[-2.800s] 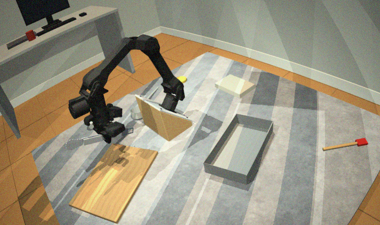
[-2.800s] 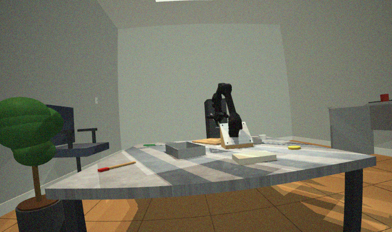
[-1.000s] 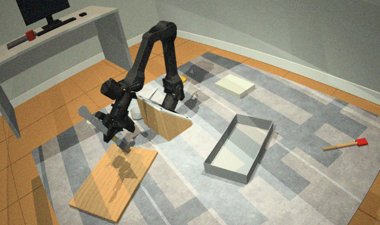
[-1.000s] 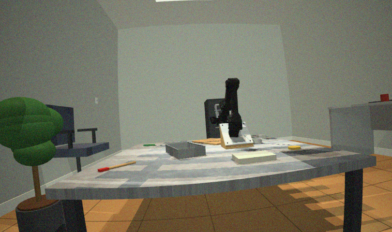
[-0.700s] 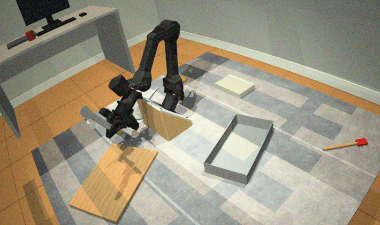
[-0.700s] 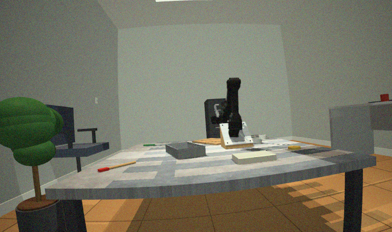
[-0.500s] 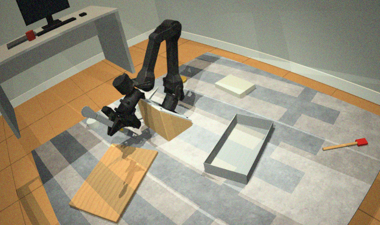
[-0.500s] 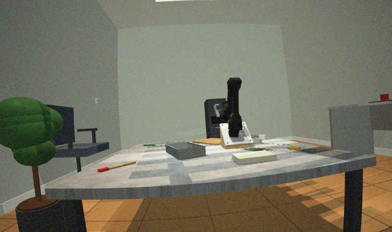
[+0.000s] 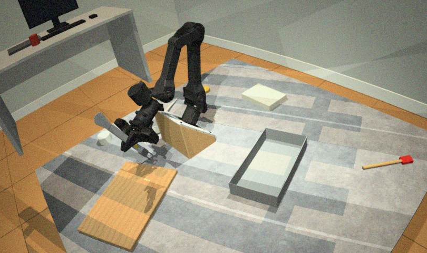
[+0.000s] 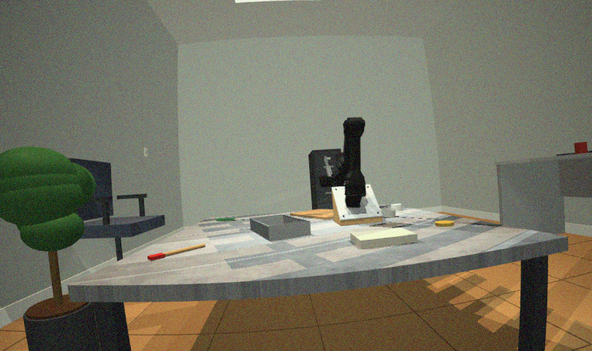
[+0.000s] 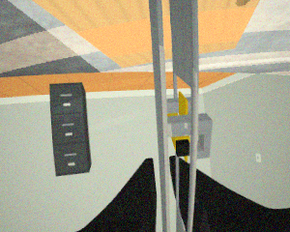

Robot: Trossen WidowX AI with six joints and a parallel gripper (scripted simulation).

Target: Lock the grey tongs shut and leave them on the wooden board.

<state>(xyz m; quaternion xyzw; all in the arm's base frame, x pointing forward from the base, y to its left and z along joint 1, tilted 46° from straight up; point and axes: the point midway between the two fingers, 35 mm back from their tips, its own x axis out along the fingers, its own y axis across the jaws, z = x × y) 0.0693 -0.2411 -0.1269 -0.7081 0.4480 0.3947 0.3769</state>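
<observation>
My gripper tip is now 2 cm past the yellow lock piece, 5 cm to the right of it and 2 cm above it. Round my gripper tip: wooden board 5 cm ahead, 7 cm to the right, 17 cm below; then white cylinder 39 cm behind, 1 cm to the right, 16 cm below; then grey roasting tin 28 cm ahead, 40 cm to the left, 15 cm below.
</observation>
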